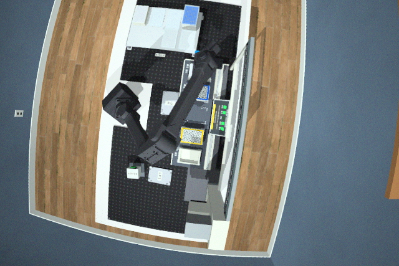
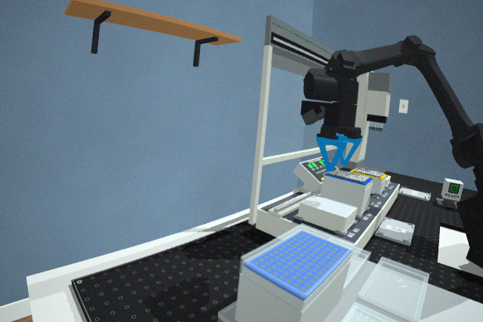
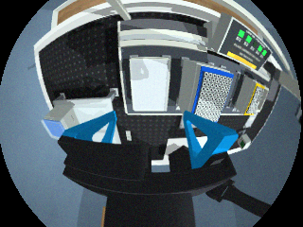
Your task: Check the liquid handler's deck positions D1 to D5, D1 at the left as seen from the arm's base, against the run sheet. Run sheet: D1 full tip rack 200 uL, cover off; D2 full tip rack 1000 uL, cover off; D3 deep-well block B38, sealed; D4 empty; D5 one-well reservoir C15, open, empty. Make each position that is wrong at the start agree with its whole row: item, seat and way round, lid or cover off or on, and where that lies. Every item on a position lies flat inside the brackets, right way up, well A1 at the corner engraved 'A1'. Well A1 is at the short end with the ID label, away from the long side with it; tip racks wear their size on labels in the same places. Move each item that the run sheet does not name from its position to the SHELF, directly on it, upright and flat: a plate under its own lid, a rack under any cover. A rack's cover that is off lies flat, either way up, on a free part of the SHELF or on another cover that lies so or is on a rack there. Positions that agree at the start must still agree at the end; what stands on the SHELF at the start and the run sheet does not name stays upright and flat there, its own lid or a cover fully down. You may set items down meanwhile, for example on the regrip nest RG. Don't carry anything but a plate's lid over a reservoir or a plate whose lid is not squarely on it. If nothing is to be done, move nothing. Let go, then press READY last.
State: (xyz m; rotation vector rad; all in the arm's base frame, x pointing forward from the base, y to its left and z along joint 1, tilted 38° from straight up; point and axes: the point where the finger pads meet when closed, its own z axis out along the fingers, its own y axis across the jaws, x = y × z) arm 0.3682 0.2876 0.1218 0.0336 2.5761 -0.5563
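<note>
Right now the white deep-well block is 130 mm below my hand. The rest, counted from my hand: regrip nest (180 mm behind, 170 mm to the right, 200 mm below); then frame post (200 mm ahead, 30 mm to the left, 30 mm above); then blue-rimmed tip rack (20 mm behind, 130 mm to the right, 80 mm below).
</note>
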